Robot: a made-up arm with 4 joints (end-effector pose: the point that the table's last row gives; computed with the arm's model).
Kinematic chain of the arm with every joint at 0, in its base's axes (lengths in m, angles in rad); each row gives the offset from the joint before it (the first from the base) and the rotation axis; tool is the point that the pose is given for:
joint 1: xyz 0 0 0.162 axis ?
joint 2: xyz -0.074 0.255 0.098 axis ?
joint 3: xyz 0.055 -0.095 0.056 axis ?
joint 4: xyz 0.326 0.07 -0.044 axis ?
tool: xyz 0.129 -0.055 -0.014
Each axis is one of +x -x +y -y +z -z.
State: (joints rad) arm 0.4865 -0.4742 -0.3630 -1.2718
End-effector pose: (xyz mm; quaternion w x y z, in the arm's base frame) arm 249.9 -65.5 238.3 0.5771 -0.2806 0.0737 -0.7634
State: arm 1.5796 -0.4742 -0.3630 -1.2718
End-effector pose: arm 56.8 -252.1 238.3 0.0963 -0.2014 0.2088 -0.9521
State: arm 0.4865 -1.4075 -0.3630 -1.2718
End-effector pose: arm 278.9 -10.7 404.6 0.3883 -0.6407 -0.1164 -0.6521
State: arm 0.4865 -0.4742 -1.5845 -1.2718
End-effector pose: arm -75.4 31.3 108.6 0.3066 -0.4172 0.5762 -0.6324
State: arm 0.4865 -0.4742 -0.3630 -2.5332
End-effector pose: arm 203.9 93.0 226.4 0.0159 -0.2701 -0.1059 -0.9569
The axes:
joint 1: -z
joint 2: +x
joint 3: -y
joint 4: +z

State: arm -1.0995 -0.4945 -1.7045 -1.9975
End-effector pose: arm -115.2 -60.4 178.8 0.4950 -0.7333 -0.1448 -0.4430
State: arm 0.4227 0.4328 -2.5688 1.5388
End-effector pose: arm -180.6 510.4 208.5 0.1250 0.8122 0.4709 0.3208
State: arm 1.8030 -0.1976 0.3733 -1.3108
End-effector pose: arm 47.5 -306.2 403.5 0.0319 -0.1390 -0.1555 -0.9775
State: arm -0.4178 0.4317 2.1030 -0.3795
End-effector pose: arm -150.1 -117.7 618.7 0.4882 0.4271 -0.7403 -0.1766
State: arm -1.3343 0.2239 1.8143 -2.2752
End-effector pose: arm -110.3 15.2 498.5 0.5057 0.7455 0.2484 -0.3559
